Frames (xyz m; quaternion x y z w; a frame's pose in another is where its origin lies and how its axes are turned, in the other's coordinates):
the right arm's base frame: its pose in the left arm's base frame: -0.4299 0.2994 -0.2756 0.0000 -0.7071 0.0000 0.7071
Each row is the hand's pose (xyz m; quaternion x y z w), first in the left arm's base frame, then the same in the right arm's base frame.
Working: the left arm's base frame: its pose in the right arm's base frame: 0.2756 -0.2994 -0.4299 0.0000 0.7071 0.0000 0.7071

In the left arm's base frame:
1: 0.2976 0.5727 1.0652 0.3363 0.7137 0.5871 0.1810
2: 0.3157 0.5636 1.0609 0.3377 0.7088 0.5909 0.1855
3: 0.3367 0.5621 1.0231 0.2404 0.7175 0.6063 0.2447
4: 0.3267 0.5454 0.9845 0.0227 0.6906 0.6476 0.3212
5: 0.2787 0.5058 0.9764 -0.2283 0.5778 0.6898 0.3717
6: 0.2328 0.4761 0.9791 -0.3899 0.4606 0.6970 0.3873
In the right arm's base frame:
1: 1.3408 0.2733 -0.7275 -0.6530 -0.6327 -0.1774 0.3767
2: 1.3365 0.2642 -0.7456 -0.6566 -0.6324 -0.1790 0.3700
3: 1.2987 0.2627 -0.7666 -0.5987 -0.6804 -0.2587 0.3343
4: 1.2601 0.2460 -0.7566 -0.4740 -0.7155 -0.4419 0.2612
5: 1.2520 0.2064 -0.7086 -0.3263 -0.6714 -0.6492 0.1457
6: 1.2547 0.1767 -0.6627 -0.2172 -0.5996 -0.7686 0.0518

